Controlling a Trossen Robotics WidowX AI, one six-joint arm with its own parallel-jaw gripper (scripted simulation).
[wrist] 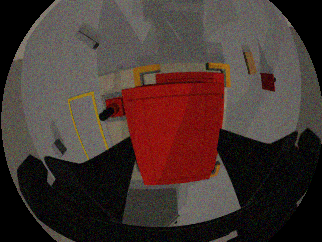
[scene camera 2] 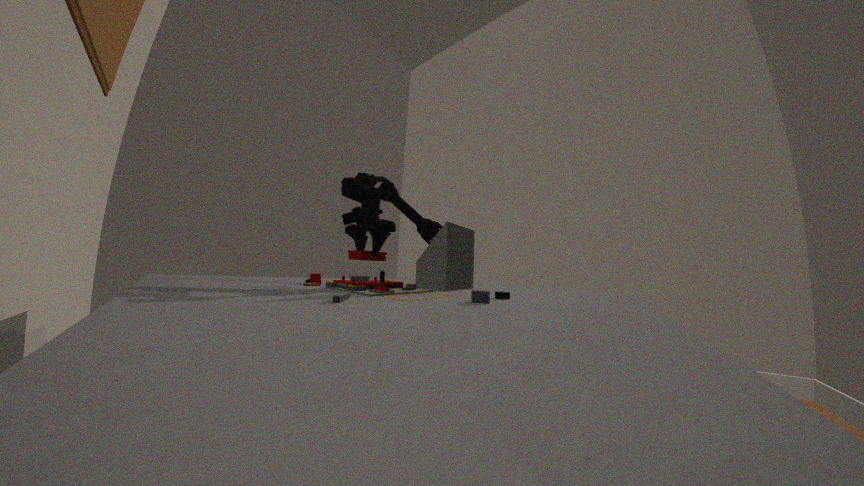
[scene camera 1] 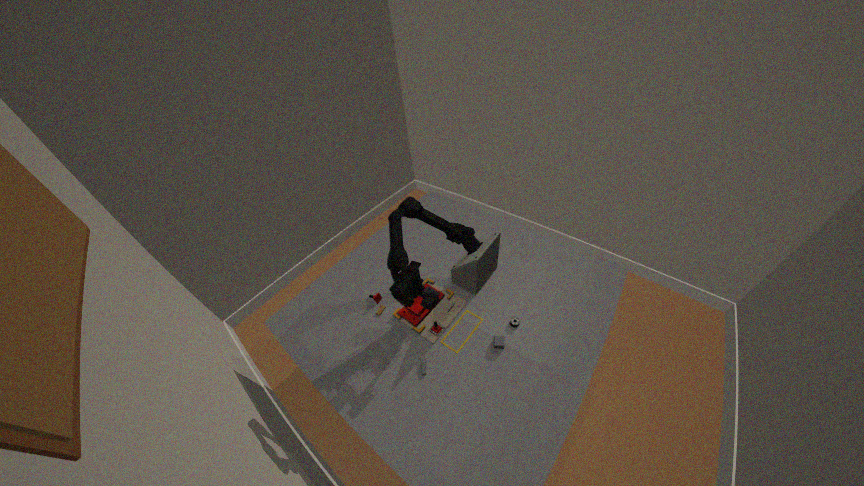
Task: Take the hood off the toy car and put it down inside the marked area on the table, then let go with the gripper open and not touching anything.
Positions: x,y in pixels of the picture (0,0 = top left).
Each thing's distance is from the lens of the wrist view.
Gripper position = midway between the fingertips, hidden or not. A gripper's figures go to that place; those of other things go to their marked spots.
gripper (wrist: 175,136): 0.10 m
hood (wrist: 174,127): 0.08 m
toy car (wrist: 172,76): 0.17 m
The marked spots on the toy car and the hood are 0.10 m apart.
